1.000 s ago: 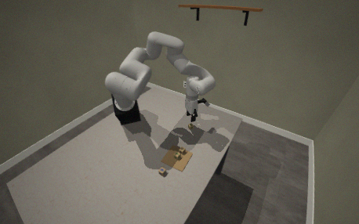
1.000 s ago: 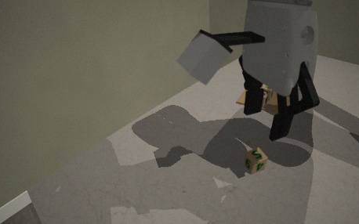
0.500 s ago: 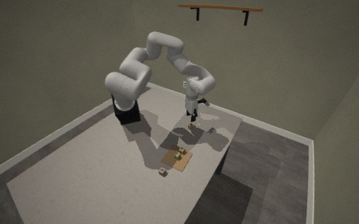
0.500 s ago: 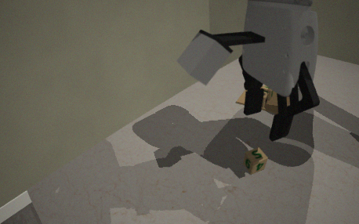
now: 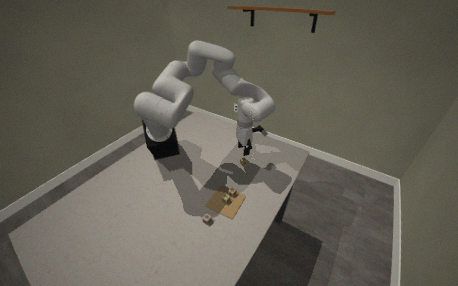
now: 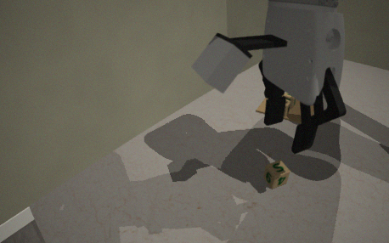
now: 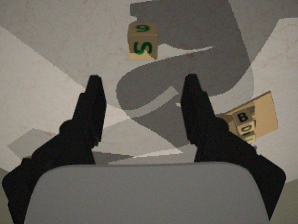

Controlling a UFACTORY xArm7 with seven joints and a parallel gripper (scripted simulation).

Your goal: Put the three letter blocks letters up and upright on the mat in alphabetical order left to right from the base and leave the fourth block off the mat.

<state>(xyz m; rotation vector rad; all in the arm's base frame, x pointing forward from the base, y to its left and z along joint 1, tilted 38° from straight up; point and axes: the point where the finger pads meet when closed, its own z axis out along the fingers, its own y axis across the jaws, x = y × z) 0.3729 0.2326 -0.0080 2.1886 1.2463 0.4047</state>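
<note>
The wooden block lies 9 cm below my hand. From my hand the other things lie so: tan mat (26 cm to the right, 10 cm below, 5 cm ahead).
</note>
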